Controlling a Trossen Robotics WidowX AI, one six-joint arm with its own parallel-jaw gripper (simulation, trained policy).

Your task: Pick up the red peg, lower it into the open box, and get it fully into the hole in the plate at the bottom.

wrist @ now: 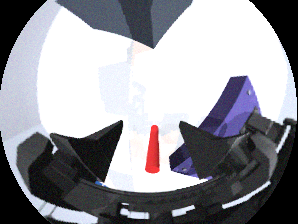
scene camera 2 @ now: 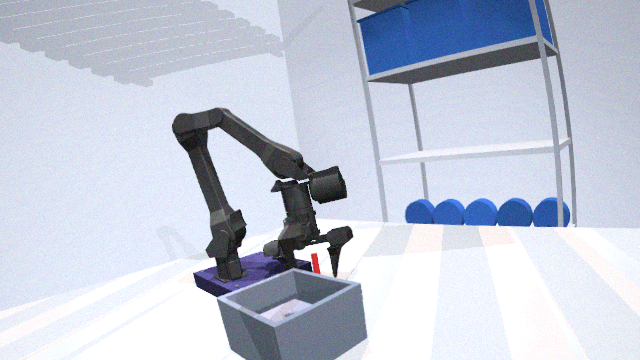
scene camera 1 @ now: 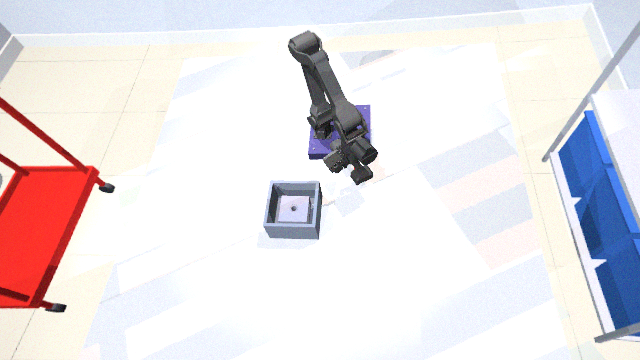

Scene:
my gripper: wrist; scene camera 2; scene camera 1 351,176
same spot on my gripper: (scene camera 2: pixel 288 259) = (wrist: pixel 212 146)

